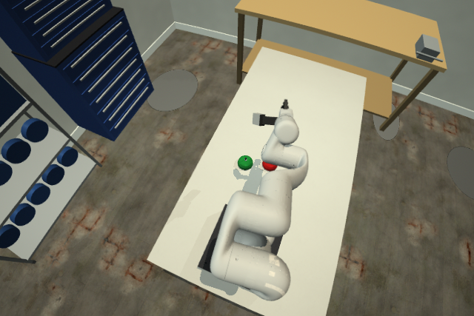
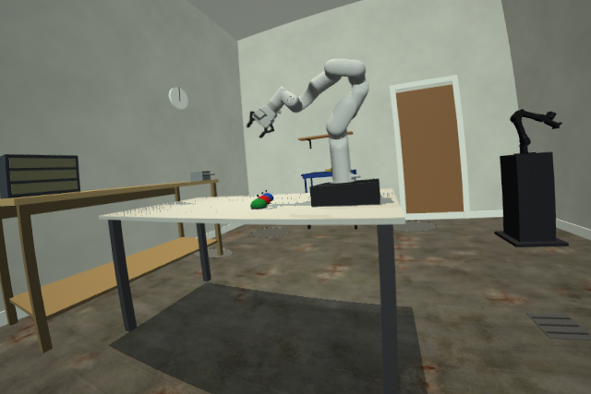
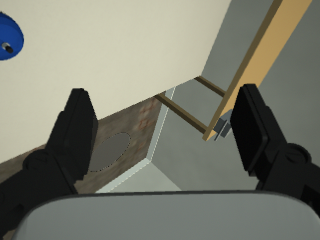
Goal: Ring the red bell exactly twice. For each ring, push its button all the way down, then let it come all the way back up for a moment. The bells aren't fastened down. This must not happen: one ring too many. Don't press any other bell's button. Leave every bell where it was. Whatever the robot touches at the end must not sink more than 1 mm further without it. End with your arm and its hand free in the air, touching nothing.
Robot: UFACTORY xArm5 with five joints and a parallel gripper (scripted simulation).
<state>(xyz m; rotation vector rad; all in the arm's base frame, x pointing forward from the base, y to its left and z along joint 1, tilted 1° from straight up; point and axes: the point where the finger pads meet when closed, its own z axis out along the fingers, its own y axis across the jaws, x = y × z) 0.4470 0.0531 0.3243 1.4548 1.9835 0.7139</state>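
Right now the red bell is 37 cm below my hand and 2 cm behind it. The rest, counted from my hand: blue bell: 37 cm below, 13 cm to the right, 3 cm ahead; then green bell: 37 cm below, 13 cm to the left, 6 cm behind.
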